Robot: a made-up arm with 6 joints. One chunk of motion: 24 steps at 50 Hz.
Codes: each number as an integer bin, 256 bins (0 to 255) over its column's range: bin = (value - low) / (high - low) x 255, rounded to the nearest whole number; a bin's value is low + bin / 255 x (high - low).
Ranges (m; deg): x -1.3..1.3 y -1.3..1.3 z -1.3..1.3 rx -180..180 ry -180..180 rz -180..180
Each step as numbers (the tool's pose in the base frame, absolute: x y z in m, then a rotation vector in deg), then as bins.
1 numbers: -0.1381 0.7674 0.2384 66.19 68.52 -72.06
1 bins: 114 203 151 174 176 76
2 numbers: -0.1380 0.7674 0.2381 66.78 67.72 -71.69
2 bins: 114 203 151 175 175 77
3 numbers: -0.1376 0.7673 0.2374 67.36 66.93 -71.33
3 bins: 114 203 151 175 175 77
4 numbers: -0.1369 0.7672 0.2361 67.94 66.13 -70.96
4 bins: 114 203 151 176 174 77
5 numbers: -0.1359 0.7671 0.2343 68.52 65.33 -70.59
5 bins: 114 203 150 176 174 77
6 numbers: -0.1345 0.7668 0.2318 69.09 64.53 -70.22
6 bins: 114 203 150 176 173 78
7 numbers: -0.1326 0.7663 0.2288 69.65 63.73 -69.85
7 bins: 114 203 150 177 173 78
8 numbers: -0.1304 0.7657 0.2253 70.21 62.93 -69.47
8 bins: 115 203 150 177 172 78
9 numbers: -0.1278 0.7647 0.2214 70.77 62.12 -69.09
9 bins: 115 202 149 178 172 79
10 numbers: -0.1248 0.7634 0.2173 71.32 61.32 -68.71
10 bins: 115 202 149 178 171 79
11 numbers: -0.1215 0.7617 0.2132 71.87 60.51 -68.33
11 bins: 116 202 148 178 170 79
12 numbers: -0.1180 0.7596 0.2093 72.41 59.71 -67.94
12 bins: 116 202 148 179 170 79
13 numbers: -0.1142 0.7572 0.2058 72.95 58.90 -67.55
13 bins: 116 202 148 179 169 80
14 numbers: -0.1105 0.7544 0.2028 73.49 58.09 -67.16
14 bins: 117 201 147 180 169 80
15 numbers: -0.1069 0.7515 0.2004 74.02 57.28 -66.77
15 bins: 117 201 147 180 168 80
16 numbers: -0.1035 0.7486 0.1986 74.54 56.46 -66.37
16 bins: 117 201 147 180 167 80
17 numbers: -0.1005 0.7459 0.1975 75.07 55.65 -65.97
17 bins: 118 201 147 181 167 81
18 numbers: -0.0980 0.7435 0.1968 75.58 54.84 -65.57
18 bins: 118 200 147 181 166 81
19 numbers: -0.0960 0.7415 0.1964 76.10 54.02 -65.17
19 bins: 118 200 147 181 166 81
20 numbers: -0.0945 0.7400 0.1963 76.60 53.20 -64.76
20 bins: 118 200 147 182 165 82
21 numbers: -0.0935 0.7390 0.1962 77.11 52.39 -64.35
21 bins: 118 200 147 182 165 82
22 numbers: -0.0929 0.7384 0.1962 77.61 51.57 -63.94
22 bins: 118 200 147 182 164 82
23 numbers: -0.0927 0.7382 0.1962 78.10 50.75 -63.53
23 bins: 118 200 147 183 163 82
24 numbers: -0.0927 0.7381 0.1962 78.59 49.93 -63.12
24 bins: 118 200 147 183 163 83
